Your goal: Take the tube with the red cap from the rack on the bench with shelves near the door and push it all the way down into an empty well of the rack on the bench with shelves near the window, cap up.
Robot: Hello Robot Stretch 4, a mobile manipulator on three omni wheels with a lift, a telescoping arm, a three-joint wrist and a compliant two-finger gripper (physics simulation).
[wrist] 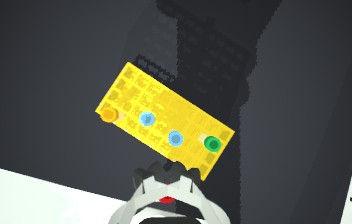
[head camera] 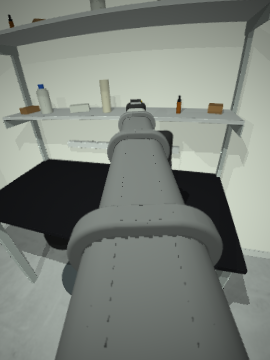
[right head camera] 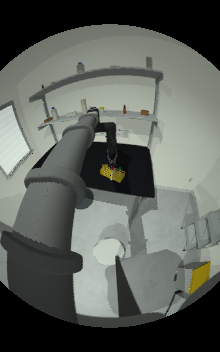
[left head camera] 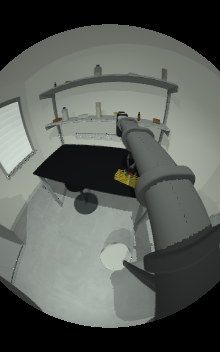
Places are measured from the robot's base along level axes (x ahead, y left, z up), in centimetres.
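Pixels of known places: gripper, fingertip midpoint: (wrist: 167, 174) (right head camera: 112, 167) (left head camera: 129, 172); robot's base at its link origin: (right head camera: 109, 250) (left head camera: 114, 255).
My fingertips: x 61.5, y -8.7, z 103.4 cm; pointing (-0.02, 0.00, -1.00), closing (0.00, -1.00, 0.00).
For each thing: its top centre in the pictures, then the offset to it from my fingertips. "spot": a spot on its surface instead. Level surfaces: height alone.
- red cap at a spot on its surface: (right head camera: 112, 169) (left head camera: 130, 174) spot: dz +0.8, dx -3.1, dy -0.2 cm
- yellow rack at its top centre: (wrist: 165, 121) (right head camera: 111, 170) (left head camera: 126, 175) dz -9.1, dx +5.7, dy +0.1 cm
- orange cap at its top centre: (wrist: 108, 115) dz -2.8, dx +6.7, dy +7.2 cm
- green cap at its top centre: (wrist: 213, 143) dz -2.8, dx +3.0, dy -5.9 cm
- black bench at its surface level: dz -14.8 cm
- shelf at its surface level: dz +30.9 cm
- white bottle at its top centre: (head camera: 40, 84) dz +48.7, dx +67.1, dy +68.9 cm
- tall beige cylinder at its top centre: (head camera: 103, 79) dz +48.7, dx +55.8, dy +26.0 cm
- brown bottle at its top centre: (head camera: 179, 95) dz +40.1, dx +44.8, dy -14.8 cm
My gripper (wrist: 167, 174) (right head camera: 112, 160) is shut on the red-capped tube. The red cap (wrist: 166, 194) (right head camera: 112, 169) (left head camera: 130, 174) shows between the fingers, and the pale tube body hangs below it in the right head view, roughly upright, cap up. The yellow rack (wrist: 177, 100) (right head camera: 119, 176) (left head camera: 120, 176) stands on the black bench. In the wrist view the fingertips are at its near long edge. The rack holds tubes with an orange cap (wrist: 109, 115), two light blue caps (wrist: 147, 118) (wrist: 175, 138) and a green cap (wrist: 212, 144). The height of the tube's lower end over the rack is unclear.
The black bench (head camera: 40, 195) (left head camera: 80, 160) has a shelf (head camera: 190, 116) behind it with a white bottle (head camera: 44, 101), a tall beige cylinder (head camera: 105, 96) and a brown bottle (head camera: 179, 105). A stool (left head camera: 86, 204) stands under its front edge. The arm covers much of the head view.
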